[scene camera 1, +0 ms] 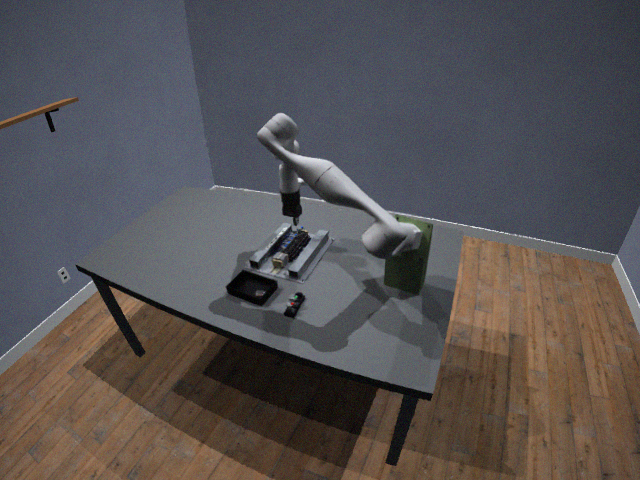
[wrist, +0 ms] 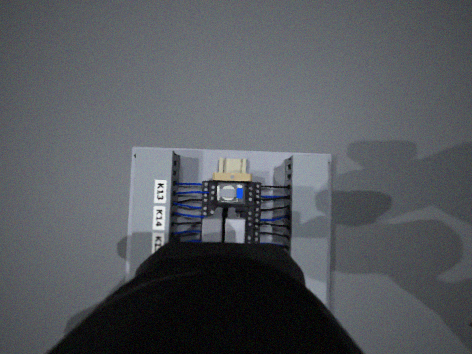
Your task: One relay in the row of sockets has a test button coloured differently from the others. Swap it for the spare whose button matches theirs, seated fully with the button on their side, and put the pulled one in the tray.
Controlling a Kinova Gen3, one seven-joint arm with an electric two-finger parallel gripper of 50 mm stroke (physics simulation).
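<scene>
My gripper is shut with no object between the fingers. It points down over the far part of the socket row. In the wrist view its fingers cover part of the row just below the end relay, which has a clear top and a blue button and sits beside label K13. The other relays are hidden there by the gripper; in the scene view blue spots show along the row, too small to tell apart. A black tray holds a small pale item. A dark spare group with green and red spots lies beside it.
The row is on a pale panel between two raised grey ducts, with blue and black wires at its sides. A beige end block closes the row. A tall green board stands by the arm's base.
</scene>
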